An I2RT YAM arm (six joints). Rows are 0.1 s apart.
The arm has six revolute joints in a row. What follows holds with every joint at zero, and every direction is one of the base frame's. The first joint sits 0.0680 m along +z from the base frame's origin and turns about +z. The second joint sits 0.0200 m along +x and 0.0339 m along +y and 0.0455 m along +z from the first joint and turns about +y. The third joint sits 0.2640 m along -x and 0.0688 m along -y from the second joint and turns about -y. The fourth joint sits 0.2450 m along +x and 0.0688 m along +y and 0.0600 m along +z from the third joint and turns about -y. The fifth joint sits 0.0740 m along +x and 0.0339 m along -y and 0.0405 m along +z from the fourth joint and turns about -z. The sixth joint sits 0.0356 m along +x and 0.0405 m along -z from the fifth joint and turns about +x. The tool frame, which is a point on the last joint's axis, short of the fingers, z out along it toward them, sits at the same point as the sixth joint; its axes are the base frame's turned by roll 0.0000, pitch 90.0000 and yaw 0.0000 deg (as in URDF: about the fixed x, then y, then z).
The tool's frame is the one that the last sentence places.
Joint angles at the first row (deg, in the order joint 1, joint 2, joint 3, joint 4, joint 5, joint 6):
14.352, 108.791, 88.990, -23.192, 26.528, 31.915
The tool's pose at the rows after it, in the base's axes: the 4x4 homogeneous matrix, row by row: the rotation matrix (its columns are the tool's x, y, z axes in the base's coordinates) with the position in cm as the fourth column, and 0 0 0 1 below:
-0.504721, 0.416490, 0.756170, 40.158; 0.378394, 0.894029, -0.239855, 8.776; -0.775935, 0.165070, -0.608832, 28.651; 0, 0, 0, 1
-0.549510, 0.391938, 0.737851, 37.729; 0.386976, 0.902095, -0.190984, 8.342; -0.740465, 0.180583, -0.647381, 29.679; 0, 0, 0, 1
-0.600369, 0.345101, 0.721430, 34.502; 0.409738, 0.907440, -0.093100, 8.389; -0.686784, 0.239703, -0.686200, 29.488; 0, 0, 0, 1
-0.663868, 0.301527, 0.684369, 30.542; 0.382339, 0.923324, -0.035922, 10.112; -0.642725, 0.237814, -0.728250, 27.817; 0, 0, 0, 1
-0.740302, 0.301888, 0.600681, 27.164; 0.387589, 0.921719, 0.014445, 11.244; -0.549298, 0.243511, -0.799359, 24.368; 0, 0, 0, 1
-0.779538, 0.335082, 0.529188, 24.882; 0.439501, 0.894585, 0.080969, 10.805; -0.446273, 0.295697, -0.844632, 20.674; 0, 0, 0, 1
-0.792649, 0.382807, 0.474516, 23.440; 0.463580, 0.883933, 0.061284, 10.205; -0.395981, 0.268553, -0.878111, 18.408; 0, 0, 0, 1
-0.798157, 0.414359, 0.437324, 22.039; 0.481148, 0.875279, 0.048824, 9.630; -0.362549, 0.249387, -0.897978, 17.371; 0, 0, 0, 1
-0.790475, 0.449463, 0.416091, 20.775; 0.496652, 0.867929, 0.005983, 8.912; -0.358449, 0.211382, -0.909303, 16.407; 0, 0, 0, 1
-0.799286, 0.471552, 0.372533, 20.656; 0.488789, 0.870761, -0.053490, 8.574; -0.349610, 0.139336, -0.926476, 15.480; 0, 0, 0, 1
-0.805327, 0.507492, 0.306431, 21.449; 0.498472, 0.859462, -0.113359, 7.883; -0.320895, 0.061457, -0.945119, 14.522; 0, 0, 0, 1
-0.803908, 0.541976, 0.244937, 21.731; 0.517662, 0.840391, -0.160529, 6.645; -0.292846, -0.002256, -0.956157, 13.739; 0, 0, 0, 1
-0.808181, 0.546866, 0.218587, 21.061; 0.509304, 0.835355, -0.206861, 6.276; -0.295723, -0.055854, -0.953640, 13.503; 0, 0, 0, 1
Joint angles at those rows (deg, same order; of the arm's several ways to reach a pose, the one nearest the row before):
14.415, 103.149, 86.494, -25.494, 24.869, 32.849
14.414, 98.081, 83.524, -29.584, 21.632, 33.391
15.274, 91.539, 76.596, -30.681, 16.252, 35.202
20.018, 85.436, 67.895, -31.564, 15.547, 37.501
24.096, 82.000, 58.659, -31.923, 13.418, 42.413
24.574, 79.747, 49.094, -27.979, 8.421, 47.035
24.662, 79.135, 44.037, -27.418, 8.181, 49.444
24.782, 77.330, 40.635, -28.369, 7.989, 51.165
24.741, 75.589, 37.357, -29.067, 9.713, 52.491
24.390, 77.531, 37.033, -30.603, 11.686, 52.339
22.148, 81.713, 38.462, -32.438, 12.740, 51.685
19.084, 83.927, 38.651, -34.121, 13.402, 50.634
19.072, 83.468, 37.731, -35.970, 15.482, 50.668

